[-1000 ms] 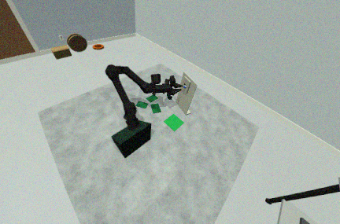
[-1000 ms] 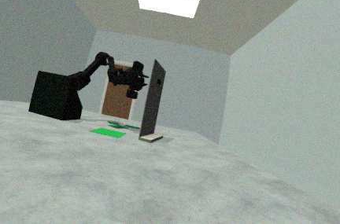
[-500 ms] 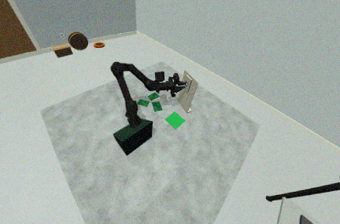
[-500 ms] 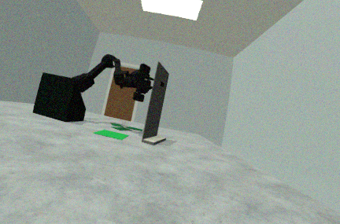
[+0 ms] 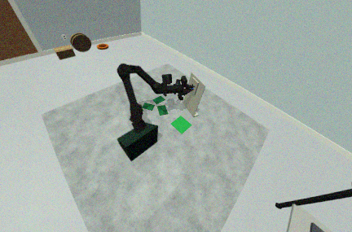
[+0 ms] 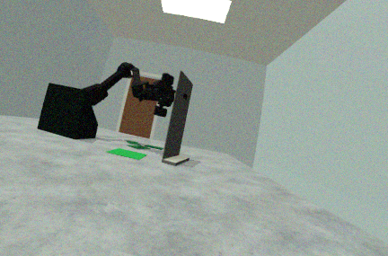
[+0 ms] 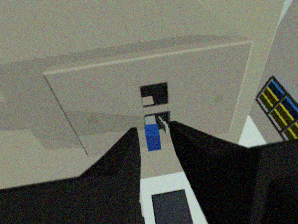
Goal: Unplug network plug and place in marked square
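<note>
Now: the green marked square 140 mm behind my gripper tip, 60 mm to the right of it and 260 mm below it. From my gripper tip the other things lie so: upright panel 30 mm ahead, 100 mm below.
</note>
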